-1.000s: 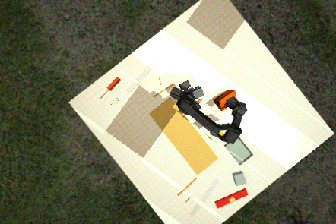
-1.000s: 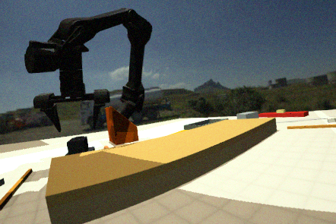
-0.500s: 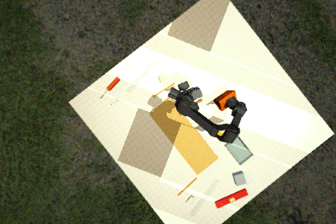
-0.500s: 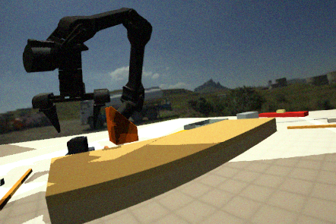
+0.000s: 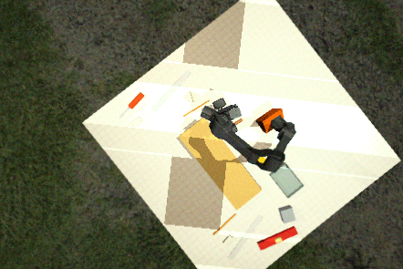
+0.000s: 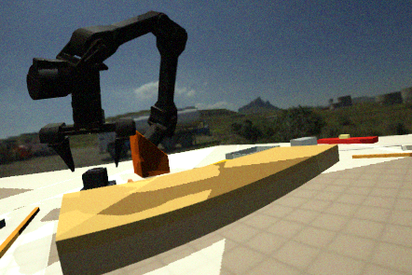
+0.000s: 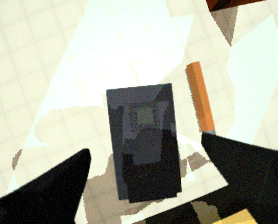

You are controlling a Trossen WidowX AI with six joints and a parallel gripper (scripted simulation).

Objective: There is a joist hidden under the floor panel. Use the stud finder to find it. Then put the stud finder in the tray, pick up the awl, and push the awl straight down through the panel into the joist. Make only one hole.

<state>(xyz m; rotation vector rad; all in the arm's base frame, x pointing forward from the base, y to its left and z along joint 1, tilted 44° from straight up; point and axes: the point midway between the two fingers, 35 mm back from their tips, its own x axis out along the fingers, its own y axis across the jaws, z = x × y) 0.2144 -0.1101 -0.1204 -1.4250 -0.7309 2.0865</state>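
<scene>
My gripper tip is now 10 mm past the stud finder and 10 mm above it. Round my gripper tip: yellow bar 30 mm behind, 290 mm to the left, 50 mm below; pale teal tray 110 mm behind, 500 mm to the left, 50 mm below; awl 10 mm ahead, 80 mm to the left, 50 mm below.
</scene>
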